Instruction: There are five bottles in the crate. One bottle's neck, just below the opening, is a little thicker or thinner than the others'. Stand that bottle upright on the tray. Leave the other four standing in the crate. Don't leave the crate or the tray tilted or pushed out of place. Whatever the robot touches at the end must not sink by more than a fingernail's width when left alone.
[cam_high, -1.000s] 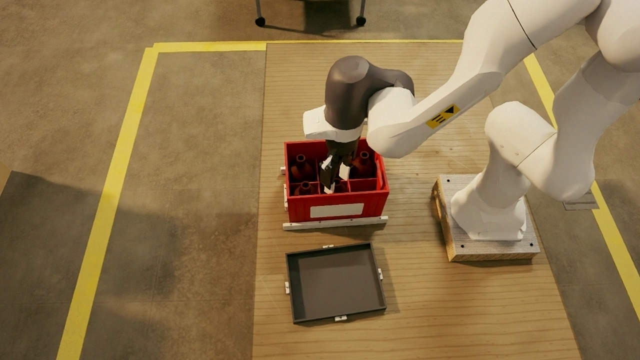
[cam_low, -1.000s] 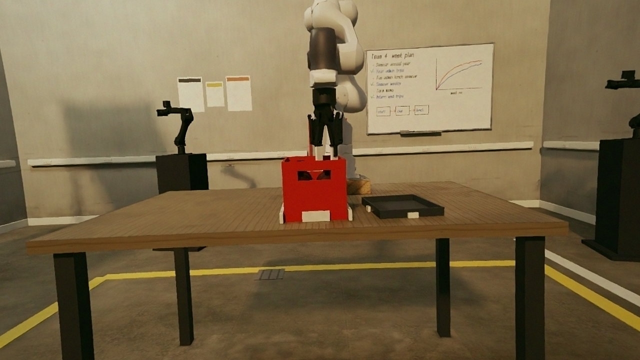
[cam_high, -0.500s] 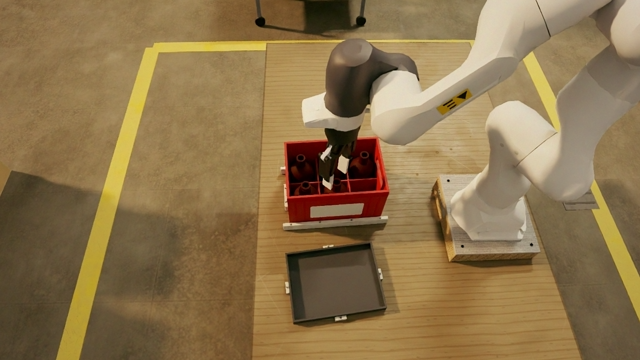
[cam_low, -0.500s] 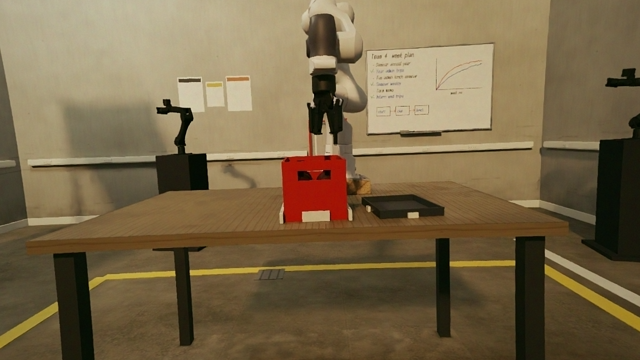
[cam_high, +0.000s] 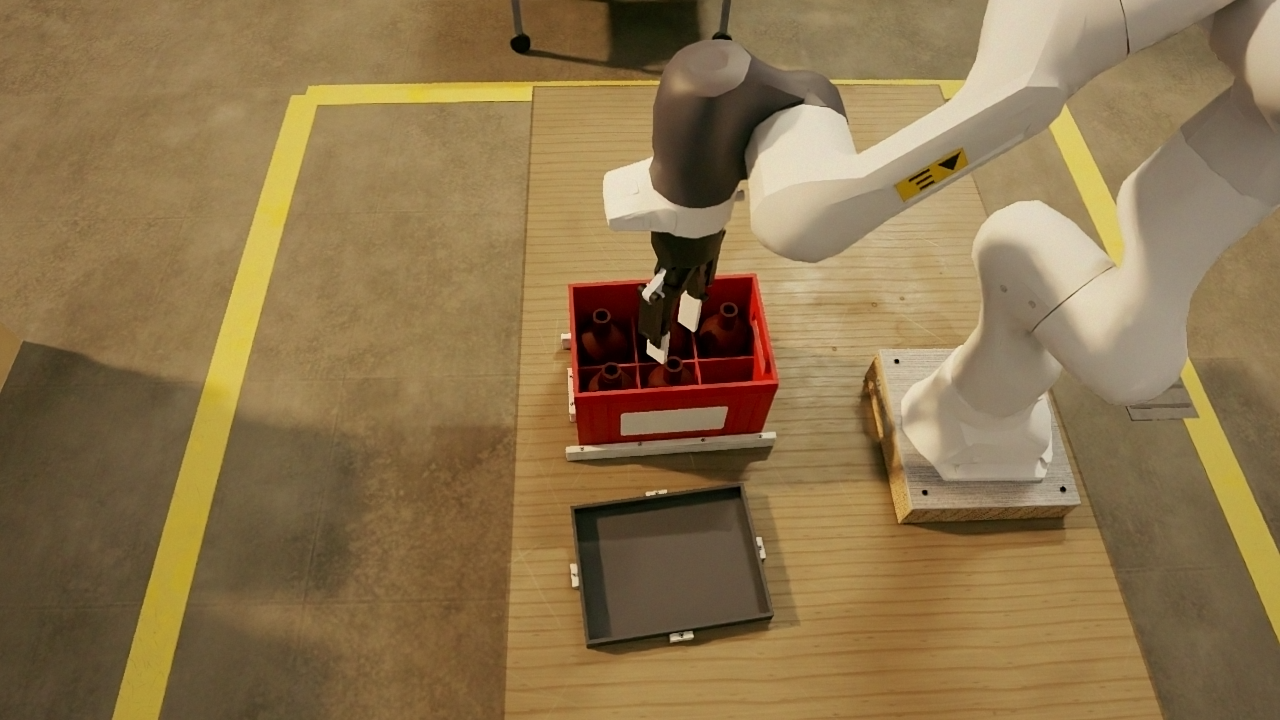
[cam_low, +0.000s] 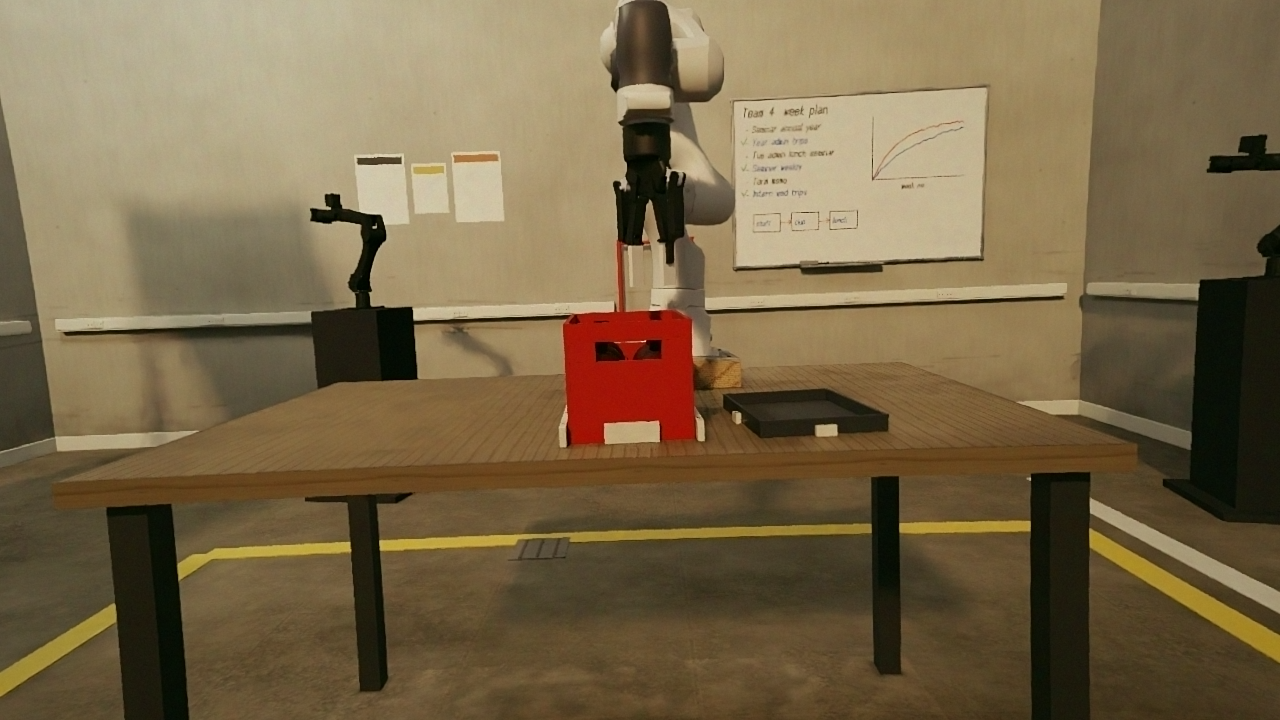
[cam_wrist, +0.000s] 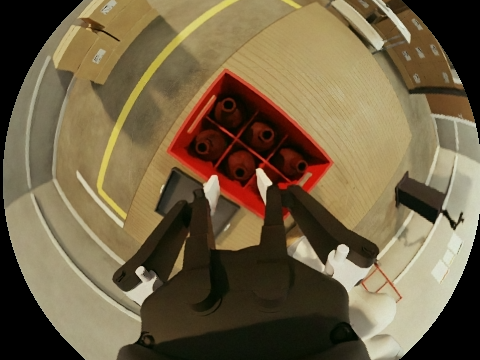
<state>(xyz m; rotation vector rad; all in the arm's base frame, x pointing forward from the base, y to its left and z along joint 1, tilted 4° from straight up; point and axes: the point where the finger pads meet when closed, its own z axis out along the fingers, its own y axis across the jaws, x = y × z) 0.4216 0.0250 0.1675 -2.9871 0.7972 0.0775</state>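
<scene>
The crate lies 17 cm below my hand, 4 cm to the right of it and 1 cm ahead of it. From my hand the other things lie so: glass bottle (16 cm below); dark tray (24 cm below, 22 cm to the left, 4 cm behind).
</scene>
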